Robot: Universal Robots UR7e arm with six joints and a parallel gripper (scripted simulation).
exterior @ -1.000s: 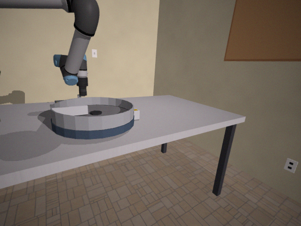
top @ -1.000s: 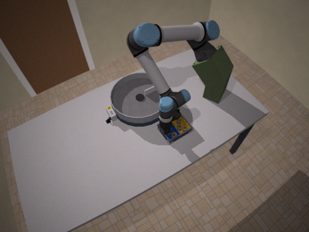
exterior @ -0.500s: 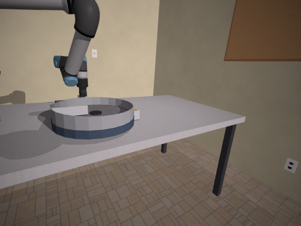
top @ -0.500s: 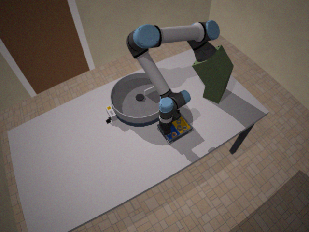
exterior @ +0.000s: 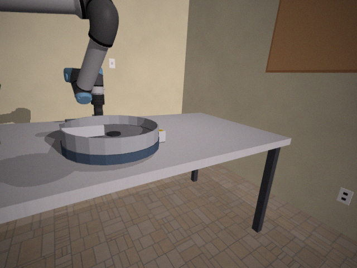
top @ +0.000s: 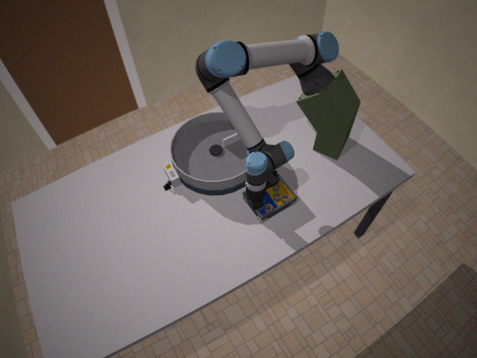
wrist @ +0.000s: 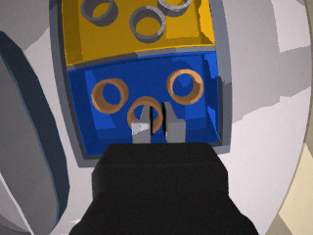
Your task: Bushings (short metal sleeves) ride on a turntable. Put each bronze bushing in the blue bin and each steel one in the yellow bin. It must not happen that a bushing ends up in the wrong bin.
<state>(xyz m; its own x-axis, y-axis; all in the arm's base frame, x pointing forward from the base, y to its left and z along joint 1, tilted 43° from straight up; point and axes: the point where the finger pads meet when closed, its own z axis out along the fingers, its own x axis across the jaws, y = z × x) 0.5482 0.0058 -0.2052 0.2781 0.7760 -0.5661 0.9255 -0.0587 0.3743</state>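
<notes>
Now: the blue bin 6 cm behind my hand and 1 cm below it. Round my hand: grey turntable: 4 cm behind, 34 cm to the right, 2 cm above.
</notes>
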